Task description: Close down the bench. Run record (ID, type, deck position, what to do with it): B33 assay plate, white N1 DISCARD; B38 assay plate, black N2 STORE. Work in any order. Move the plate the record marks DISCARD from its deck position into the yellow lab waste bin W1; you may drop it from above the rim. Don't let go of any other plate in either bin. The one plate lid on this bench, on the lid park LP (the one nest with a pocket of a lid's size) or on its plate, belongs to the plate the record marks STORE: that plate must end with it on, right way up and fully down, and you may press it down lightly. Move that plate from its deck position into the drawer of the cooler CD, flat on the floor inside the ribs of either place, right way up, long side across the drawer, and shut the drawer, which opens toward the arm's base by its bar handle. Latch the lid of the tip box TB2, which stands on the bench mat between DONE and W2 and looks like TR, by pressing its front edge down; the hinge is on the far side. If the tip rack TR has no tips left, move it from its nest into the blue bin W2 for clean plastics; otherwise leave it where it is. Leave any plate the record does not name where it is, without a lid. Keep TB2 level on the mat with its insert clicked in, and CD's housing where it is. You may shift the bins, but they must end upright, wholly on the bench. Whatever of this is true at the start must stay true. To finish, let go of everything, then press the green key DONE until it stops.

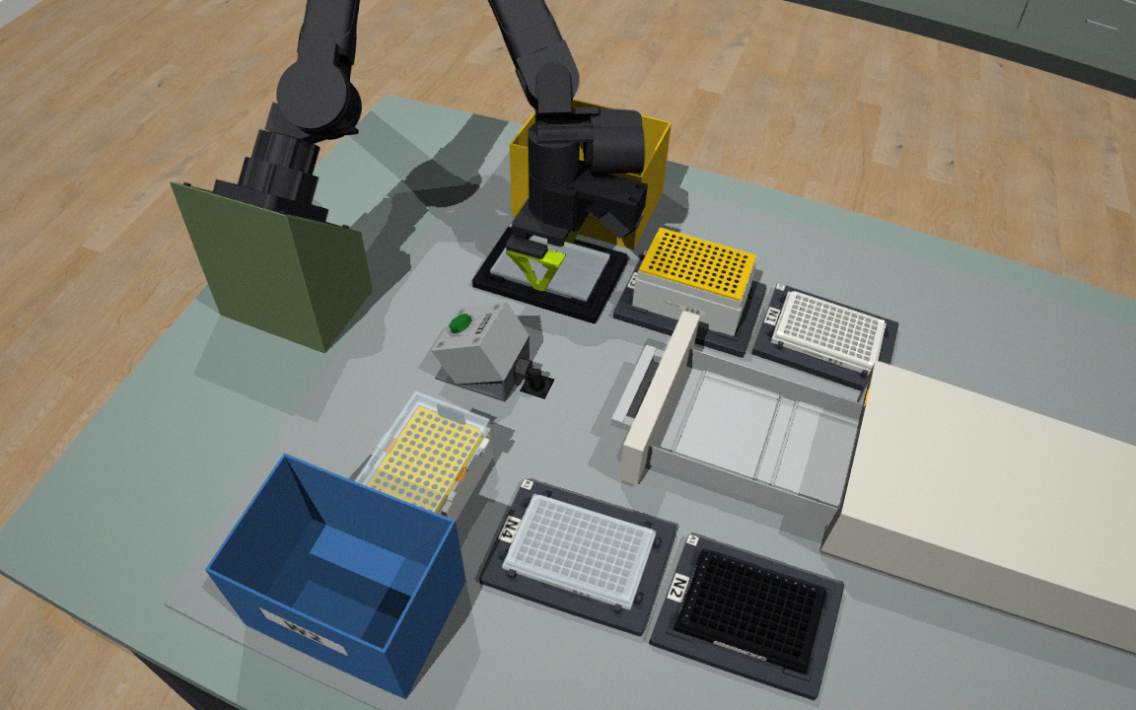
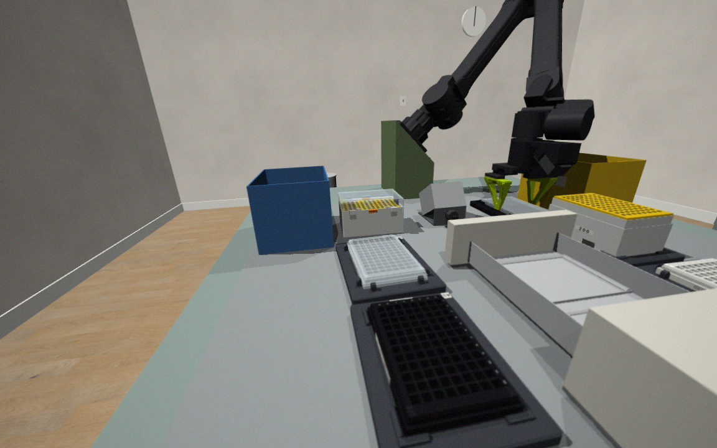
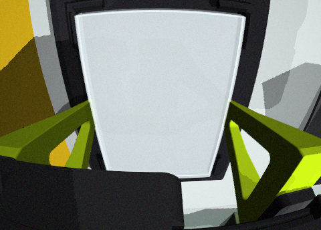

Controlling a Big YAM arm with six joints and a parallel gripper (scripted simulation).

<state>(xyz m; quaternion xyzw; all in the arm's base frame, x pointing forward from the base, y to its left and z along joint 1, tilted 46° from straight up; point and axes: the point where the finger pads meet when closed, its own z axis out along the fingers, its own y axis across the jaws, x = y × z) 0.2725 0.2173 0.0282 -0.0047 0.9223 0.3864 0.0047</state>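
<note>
Right now the black lid park is 10 mm below my hand. The rest, counted from my hand: plate lid (right at my hand); tip rack TR (170 mm ahead, 30 mm above, 10 mm to the left); yellow bin W1 (150 mm to the left, 20 mm above, 10 mm behind).
</note>
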